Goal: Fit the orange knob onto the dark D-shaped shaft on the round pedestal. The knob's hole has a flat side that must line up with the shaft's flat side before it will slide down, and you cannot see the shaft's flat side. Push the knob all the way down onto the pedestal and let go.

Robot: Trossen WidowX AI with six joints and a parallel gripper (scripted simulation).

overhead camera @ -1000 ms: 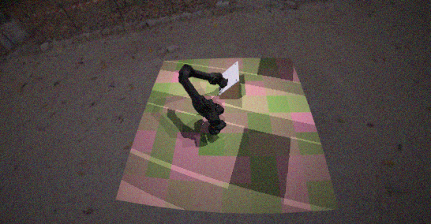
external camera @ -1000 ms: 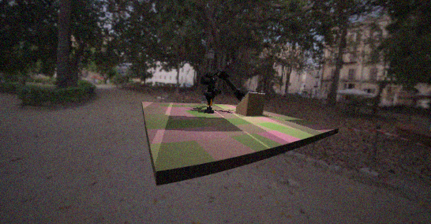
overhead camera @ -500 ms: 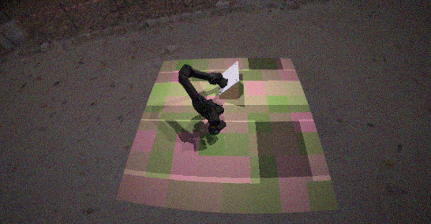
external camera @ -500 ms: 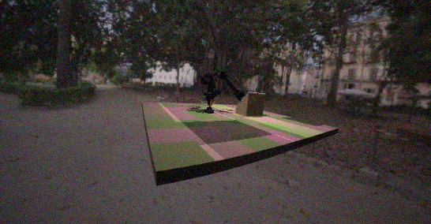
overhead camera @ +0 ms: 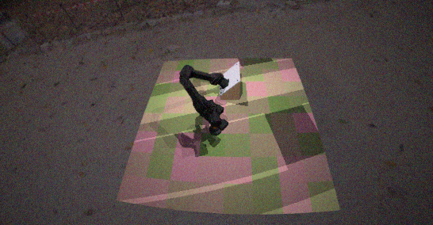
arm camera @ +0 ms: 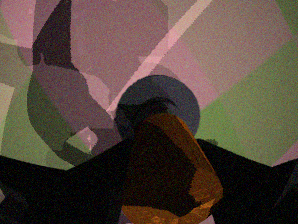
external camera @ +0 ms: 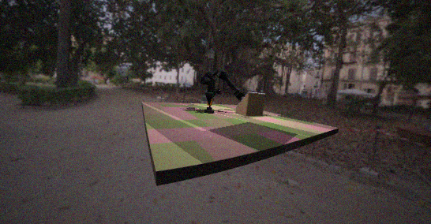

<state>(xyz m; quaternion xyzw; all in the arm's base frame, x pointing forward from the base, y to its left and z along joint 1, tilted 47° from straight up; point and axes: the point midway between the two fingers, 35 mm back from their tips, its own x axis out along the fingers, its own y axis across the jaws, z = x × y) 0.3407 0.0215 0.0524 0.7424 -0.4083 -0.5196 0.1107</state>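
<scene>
My gripper tip is 20 mm below the orange knob. Also, from my gripper tip: round dark pedestal (40 mm below).
</scene>
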